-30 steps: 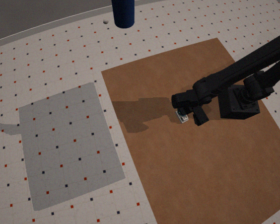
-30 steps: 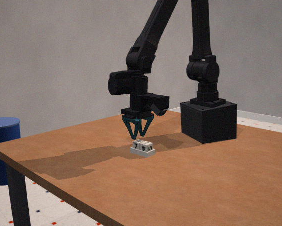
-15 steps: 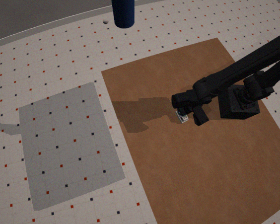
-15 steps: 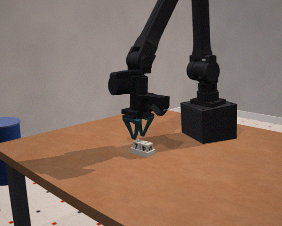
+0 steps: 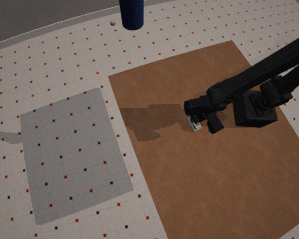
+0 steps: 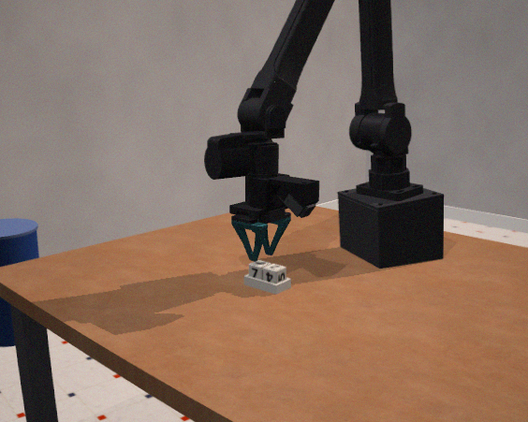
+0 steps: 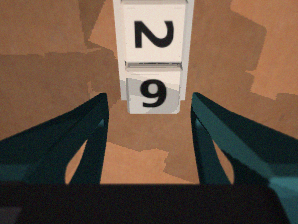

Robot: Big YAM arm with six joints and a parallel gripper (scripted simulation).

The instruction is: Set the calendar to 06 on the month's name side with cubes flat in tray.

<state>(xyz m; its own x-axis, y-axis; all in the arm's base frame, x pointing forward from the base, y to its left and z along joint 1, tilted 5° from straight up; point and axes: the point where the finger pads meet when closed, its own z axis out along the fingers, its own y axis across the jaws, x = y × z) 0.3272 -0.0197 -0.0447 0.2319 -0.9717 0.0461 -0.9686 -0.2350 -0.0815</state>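
Now: the white digit cube 3 cm below my hand. Round my hand: white tray (2 cm to the left, 5 cm below).
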